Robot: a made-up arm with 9 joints. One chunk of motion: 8 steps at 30 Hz.
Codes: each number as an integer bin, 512 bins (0 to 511) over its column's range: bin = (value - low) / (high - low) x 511, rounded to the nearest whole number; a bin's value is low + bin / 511 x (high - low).
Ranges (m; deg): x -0.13..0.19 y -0.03..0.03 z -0.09..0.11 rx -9..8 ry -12..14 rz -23..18
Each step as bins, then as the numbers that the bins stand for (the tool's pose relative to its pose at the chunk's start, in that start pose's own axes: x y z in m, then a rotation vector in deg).
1 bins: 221 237 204 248 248 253
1 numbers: 0.0084 -0.0022 -0.0102 -0.75 0.62 -2.70
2 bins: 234 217 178 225 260 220
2 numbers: 0.0165 -0.0045 -0.0203 -1.51 1.23 -5.35
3 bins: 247 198 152 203 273 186
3 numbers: 0.0247 -0.0068 -0.0305 -2.25 1.89 -8.08
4 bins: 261 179 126 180 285 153
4 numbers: 0.0334 -0.0090 -0.0407 -3.01 2.50 -10.72
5 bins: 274 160 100 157 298 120
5 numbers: 0.0416 -0.0112 -0.0509 -3.78 3.16 -13.37
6 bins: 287 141 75 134 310 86
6 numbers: 0.0497 -0.0134 -0.0606 -4.54 3.77 -16.10
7 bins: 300 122 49 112 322 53
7 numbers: 0.0579 -0.0157 -0.0708 -5.27 4.38 -18.75
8 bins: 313 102 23 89 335 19
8 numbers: 0.0660 -0.0180 -0.0810 -6.04 5.05 -21.48
